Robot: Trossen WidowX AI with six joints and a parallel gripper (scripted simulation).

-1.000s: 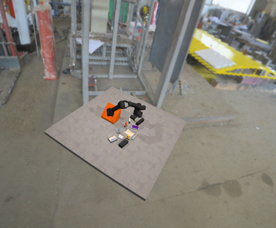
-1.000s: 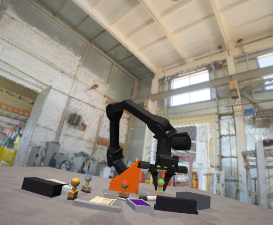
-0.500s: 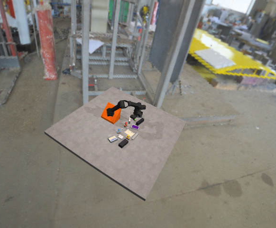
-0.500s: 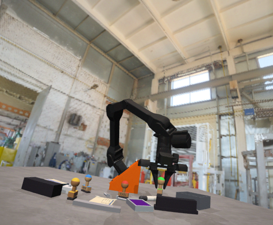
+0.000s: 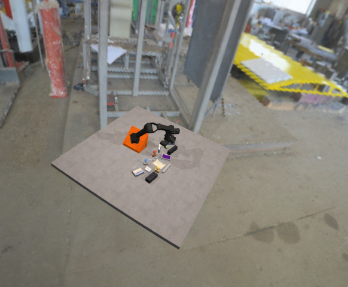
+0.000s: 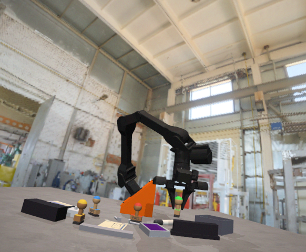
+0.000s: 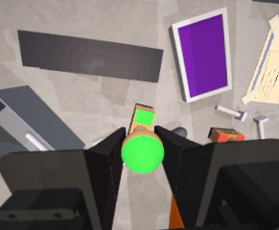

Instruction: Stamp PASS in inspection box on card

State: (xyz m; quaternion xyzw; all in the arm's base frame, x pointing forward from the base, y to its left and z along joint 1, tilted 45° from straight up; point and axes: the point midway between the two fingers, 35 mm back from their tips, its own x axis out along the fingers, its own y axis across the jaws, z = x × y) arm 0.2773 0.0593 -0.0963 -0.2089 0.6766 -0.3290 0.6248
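My gripper tip is now 9 cm to the left of the purple ink pad, 6 cm above it and 5 cm short of it. From my gripper tip the other things lie so: green-knobbed stamp right at my gripper tip; red-knobbed stamp 13 cm to the right, 6 cm behind, 4 cm below; marker 6 cm below, 6 cm behind, 2 cm to the right.
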